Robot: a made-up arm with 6 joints.
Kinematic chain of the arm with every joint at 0, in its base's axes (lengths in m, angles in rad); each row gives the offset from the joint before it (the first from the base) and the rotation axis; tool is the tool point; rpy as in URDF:
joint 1: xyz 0 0 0.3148 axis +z
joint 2: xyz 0 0 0 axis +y
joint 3: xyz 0.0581 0 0.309 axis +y
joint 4: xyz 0.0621 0 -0.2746 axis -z
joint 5: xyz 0 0 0 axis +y
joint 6: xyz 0.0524 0 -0.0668 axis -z
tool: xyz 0 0 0 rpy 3.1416 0 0
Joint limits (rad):
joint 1: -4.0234..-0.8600
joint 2: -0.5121..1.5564
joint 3: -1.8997..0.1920
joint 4: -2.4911..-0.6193
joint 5: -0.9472..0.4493
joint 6: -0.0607..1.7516
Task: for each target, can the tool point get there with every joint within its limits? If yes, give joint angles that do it. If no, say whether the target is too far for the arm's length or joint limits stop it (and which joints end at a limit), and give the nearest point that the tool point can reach.
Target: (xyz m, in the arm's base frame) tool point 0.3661 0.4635 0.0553
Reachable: no: joint limits stop it (at a limit: joint 1, joint 2) | nearest point 0.0829 0.0275 0.1263 | short by 0.525 m
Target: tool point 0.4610 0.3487 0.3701
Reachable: no: joint limits stop it (at a limit: joint 1, joint 2, joint 3) | nearest point 0.0926 0.0225 0.3713 | short by 0.492 m
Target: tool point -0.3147 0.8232 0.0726
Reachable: no: too far | nearest point -0.3872 0.4535 0.1420 | short by 0.383 m
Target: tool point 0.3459 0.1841 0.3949
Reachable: no: joint limits stop it (at a limit: joint 1) | nearest point 0.1206 -0.0099 0.3949 | short by 0.297 m
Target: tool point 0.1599 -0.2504 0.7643
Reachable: yes | joints -1.1565 -0.2253 -1.6966 -2.2944 -0.1338 1.4652
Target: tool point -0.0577 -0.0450 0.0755
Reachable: yes | joints -3.0095 1.3342 -0.3449 -1.2241 0.1831 0.1619
